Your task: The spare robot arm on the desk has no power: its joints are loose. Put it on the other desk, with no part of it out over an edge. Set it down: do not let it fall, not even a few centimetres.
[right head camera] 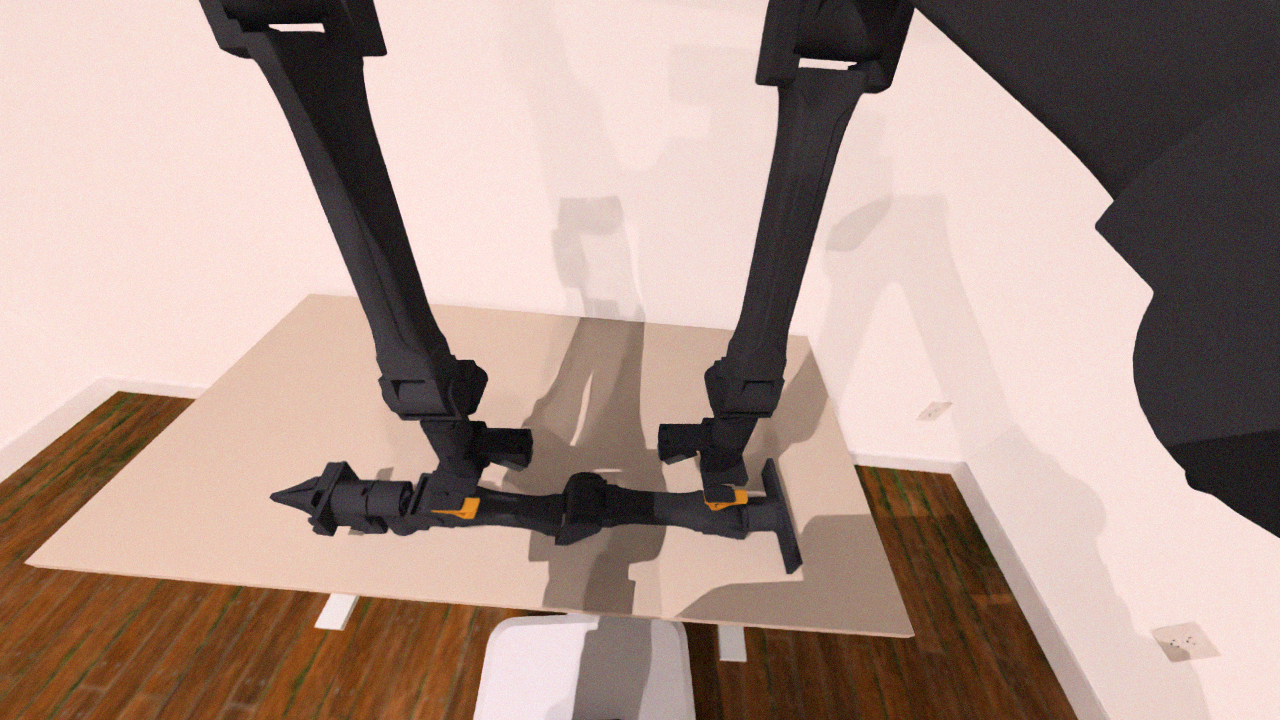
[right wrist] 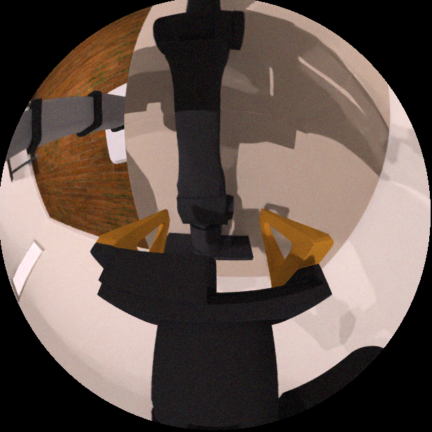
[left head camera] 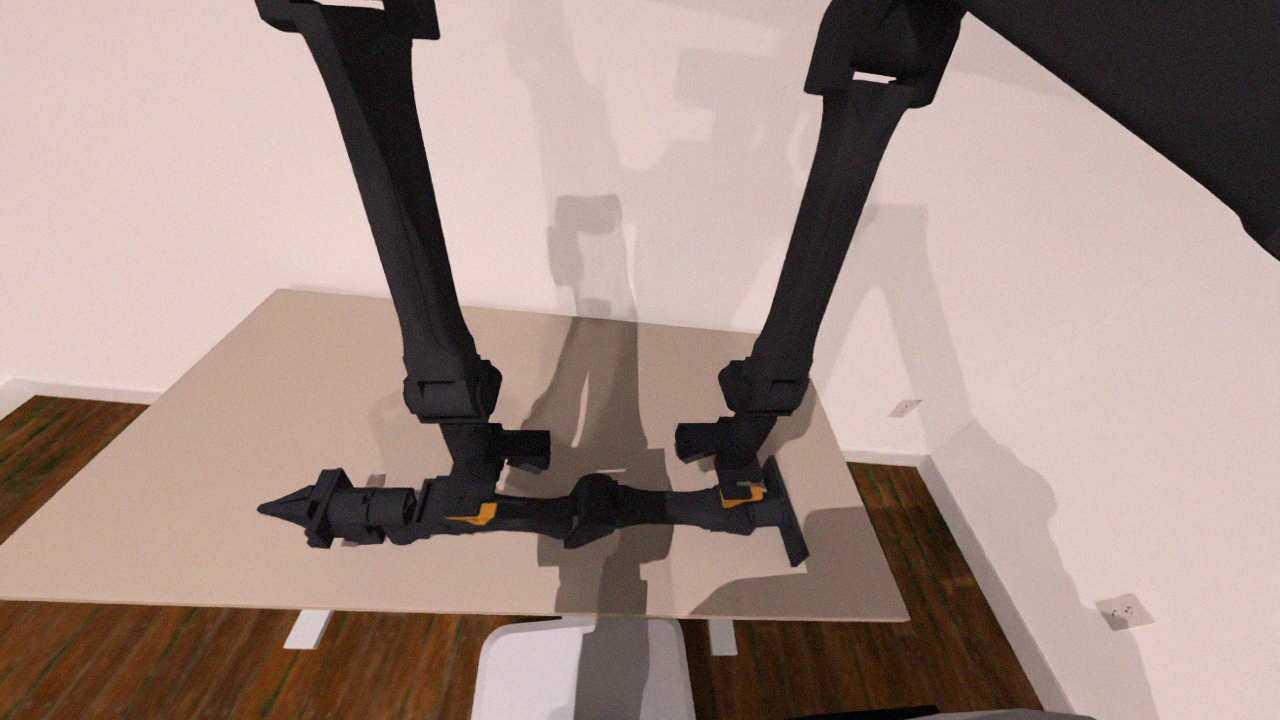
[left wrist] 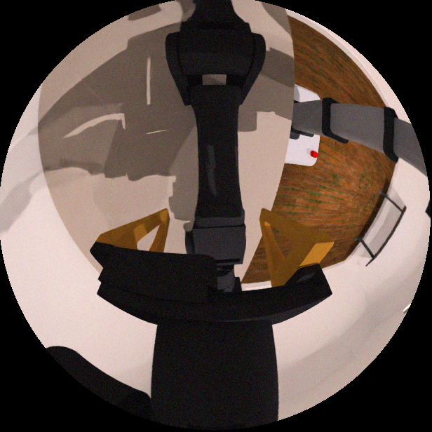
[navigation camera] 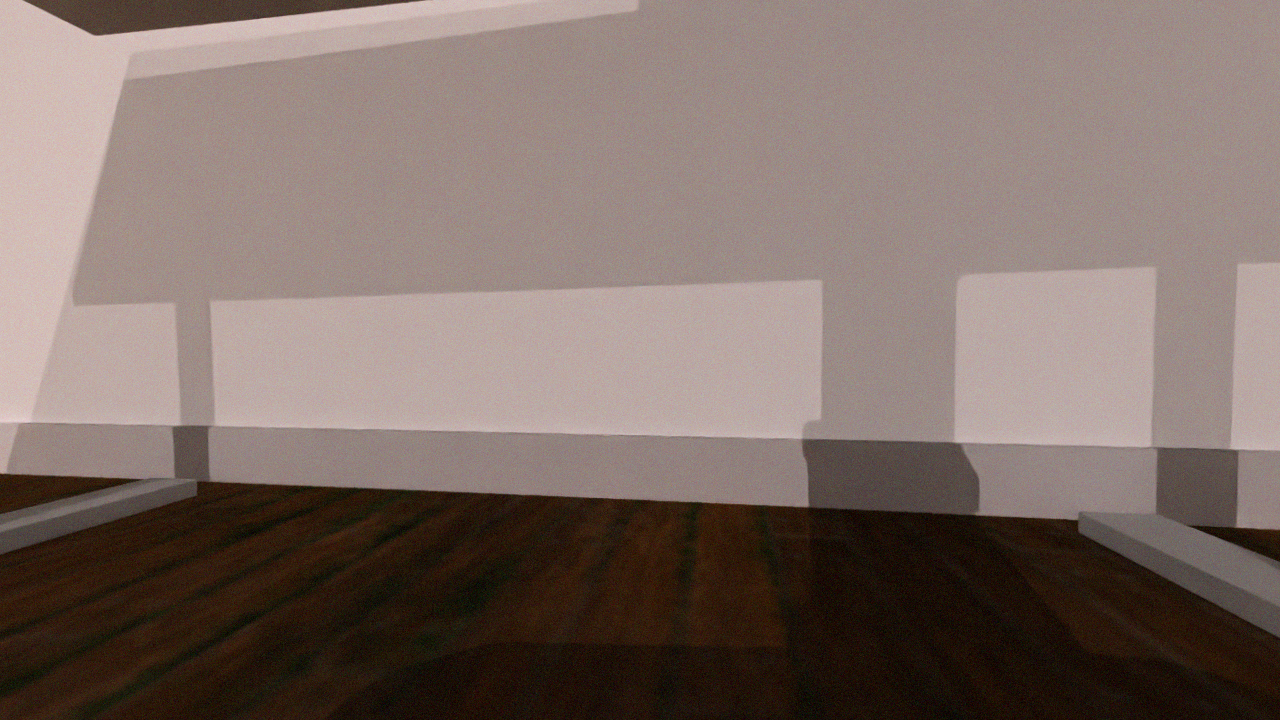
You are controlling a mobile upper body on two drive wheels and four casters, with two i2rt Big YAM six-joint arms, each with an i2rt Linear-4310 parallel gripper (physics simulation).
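The black spare robot arm [left head camera: 535,514] [right head camera: 514,510] [left wrist: 217,155] [right wrist: 198,145] lies stretched along the near part of the desk [left head camera: 223,402] [right head camera: 268,402] [left wrist: 267,155] [right wrist: 285,175]. Its pointed end is at the left and its flat base plate at the right in the head views. My left gripper [left head camera: 471,506] [right head camera: 456,501] [left wrist: 214,213] is open, low over the arm close to the pointed end, with its fingers on either side. My right gripper [left head camera: 741,492] [right head camera: 725,495] [right wrist: 214,213] is open, its fingers astride the arm close to the base plate. The far fingers are mostly hidden in the head views. I cannot identify the other desk.
Walls stand behind and to the right of the desk. My white base [left head camera: 528,671] [right head camera: 537,662] [left wrist: 300,152] is at the desk's near edge. Pale desk feet [left head camera: 308,628] [right head camera: 336,611] [navigation camera: 1190,559] rest on the wooden floor. A pale panel with dark bars [left wrist: 387,230] shows beyond the floor.
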